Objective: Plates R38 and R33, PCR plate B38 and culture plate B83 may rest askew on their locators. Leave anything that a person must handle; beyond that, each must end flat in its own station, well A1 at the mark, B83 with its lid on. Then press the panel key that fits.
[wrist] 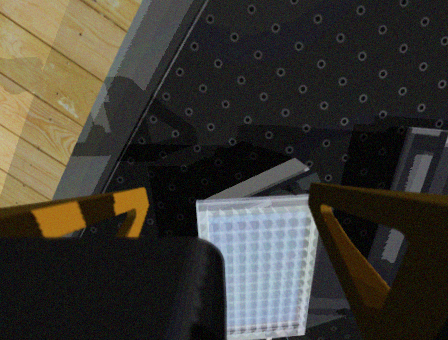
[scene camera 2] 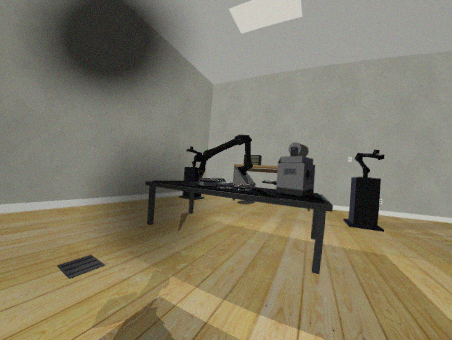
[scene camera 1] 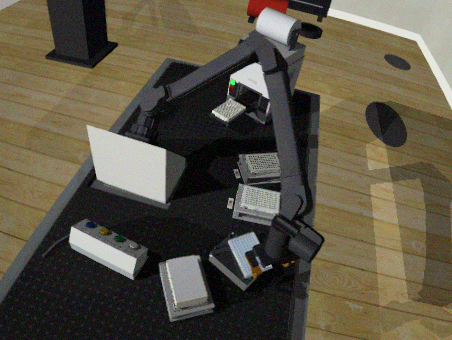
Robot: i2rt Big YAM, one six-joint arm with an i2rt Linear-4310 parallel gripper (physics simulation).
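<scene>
My gripper (scene camera 1: 272,267) (wrist: 227,195) is open and empty, its orange fingers spread above and around a bluish clear well plate. That well plate (scene camera 1: 241,245) (wrist: 265,265) sits turned askew on a dark station (scene camera 1: 227,266); the right finger overlaps its edge in the wrist view. A white well plate (scene camera 1: 260,198) and another white well plate (scene camera 1: 263,162) rest on grey stations, partly behind my arm. A lidded plate (scene camera 1: 187,282) lies on a grey station at the front. Another well plate (scene camera 1: 229,110) lies before the white device. Labels are unreadable. The key panel (scene camera 1: 107,252) has blue, yellow, green and white keys.
The white device (scene camera 1: 250,77) (scene camera 2: 296,175) shows a green light at the back of the table. A white upright screen (scene camera 1: 127,167) stands at the left, before my arm's base. The table's side edge (wrist: 135,85) runs close beside the gripper.
</scene>
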